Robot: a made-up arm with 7 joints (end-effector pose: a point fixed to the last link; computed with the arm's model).
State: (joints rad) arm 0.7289 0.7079 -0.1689 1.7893 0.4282 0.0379 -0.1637
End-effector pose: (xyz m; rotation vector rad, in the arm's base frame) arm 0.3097 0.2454 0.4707 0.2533 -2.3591 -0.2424
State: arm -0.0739 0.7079 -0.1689 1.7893 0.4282 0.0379 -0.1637
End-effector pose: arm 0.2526 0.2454 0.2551 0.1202 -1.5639 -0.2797
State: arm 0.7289 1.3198 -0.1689 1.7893 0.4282 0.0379 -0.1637
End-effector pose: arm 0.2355 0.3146 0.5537 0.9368 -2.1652 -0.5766
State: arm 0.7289 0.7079 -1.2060 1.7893 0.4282 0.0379 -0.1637
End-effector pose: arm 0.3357 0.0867 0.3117 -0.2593 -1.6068 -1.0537
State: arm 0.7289 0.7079 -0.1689 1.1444 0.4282 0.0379 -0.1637
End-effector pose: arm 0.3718 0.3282 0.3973 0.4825 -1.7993 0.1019
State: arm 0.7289 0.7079 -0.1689 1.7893 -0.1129 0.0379 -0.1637
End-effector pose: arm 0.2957 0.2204 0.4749 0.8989 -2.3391 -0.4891
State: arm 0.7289 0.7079 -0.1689 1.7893 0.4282 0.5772 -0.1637
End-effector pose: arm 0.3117 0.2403 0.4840 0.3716 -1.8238 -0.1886
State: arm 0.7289 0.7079 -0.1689 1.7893 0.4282 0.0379 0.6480
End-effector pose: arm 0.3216 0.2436 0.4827 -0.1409 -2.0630 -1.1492
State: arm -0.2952 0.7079 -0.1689 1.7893 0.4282 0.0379 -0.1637
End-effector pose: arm 0.2086 0.2454 0.2099 0.0861 -1.3443 -0.2832
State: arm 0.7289 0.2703 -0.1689 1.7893 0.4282 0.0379 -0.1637
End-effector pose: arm 0.3393 0.1620 0.4375 -0.2480 -2.3861 0.0083
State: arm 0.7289 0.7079 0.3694 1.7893 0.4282 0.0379 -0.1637
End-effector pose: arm 0.2264 0.3304 0.4939 0.5526 -2.6150 0.2906
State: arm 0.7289 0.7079 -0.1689 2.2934 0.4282 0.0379 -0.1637
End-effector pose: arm 0.2243 0.1969 0.4886 0.0163 -2.7543 -0.5600
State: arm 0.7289 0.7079 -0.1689 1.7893 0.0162 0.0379 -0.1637
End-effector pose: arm 0.2982 0.2269 0.4749 0.7436 -2.3571 -0.4306
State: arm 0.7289 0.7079 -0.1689 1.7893 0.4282 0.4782 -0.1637
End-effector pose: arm 0.3107 0.2412 0.4816 0.3528 -1.9224 -0.1986
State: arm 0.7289 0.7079 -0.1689 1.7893 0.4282 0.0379 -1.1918
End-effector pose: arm 0.3025 0.2305 0.4573 0.7199 -2.2786 0.9948
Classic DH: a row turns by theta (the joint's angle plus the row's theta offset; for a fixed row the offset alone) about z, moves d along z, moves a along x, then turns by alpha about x. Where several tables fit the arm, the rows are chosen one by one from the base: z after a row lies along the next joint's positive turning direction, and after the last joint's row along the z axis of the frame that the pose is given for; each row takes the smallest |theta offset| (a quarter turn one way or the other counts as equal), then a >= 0, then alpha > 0; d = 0 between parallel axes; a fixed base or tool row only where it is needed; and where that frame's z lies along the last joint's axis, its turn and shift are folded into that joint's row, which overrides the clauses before.
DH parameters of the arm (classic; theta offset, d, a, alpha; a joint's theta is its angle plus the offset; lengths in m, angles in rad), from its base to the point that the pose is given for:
base (fixed): 0 0.4302 0.0272 1.5708
joint 1: 1.5708 -0.1037 0.0073 1.5708
joint 2: 1.5708 0.0114 0.0285 1.5708
joint 3: 1.5708 -0.2773 0.0271 1.5708
joint 4: 0 -0.0128 0.0083 -1.5708
joint 5: 0 -0.2203 0.0127 -1.5708
joint 6: -1.5708 0.0269 0.0099 1.5708
joint 7: 1.5708 -0.0164 0.0199 1.5708
tool (fixed): -1.5708 0.0084 0 0

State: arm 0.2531 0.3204 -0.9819 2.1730 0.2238 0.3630 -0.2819
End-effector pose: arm 0.2249 0.0132 0.3125 -0.5597 -1.6645 -0.7118
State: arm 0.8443 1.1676 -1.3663 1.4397 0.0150 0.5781 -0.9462
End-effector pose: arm 0.3364 0.2385 0.2938 1.7202 -1.1767 -0.8778
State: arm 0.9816 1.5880 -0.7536 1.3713 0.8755 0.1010 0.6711
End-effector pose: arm 0.2641 0.4359 0.5493 0.2379 -1.3262 -0.7429
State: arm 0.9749 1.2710 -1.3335 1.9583 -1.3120 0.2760 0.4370
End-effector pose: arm 0.2650 0.1677 0.3349 1.7267 -0.5937 -2.2525
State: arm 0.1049 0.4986 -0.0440 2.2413 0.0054 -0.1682 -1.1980
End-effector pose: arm 0.2044 0.1725 0.3375 0.6586 -2.4817 0.9093
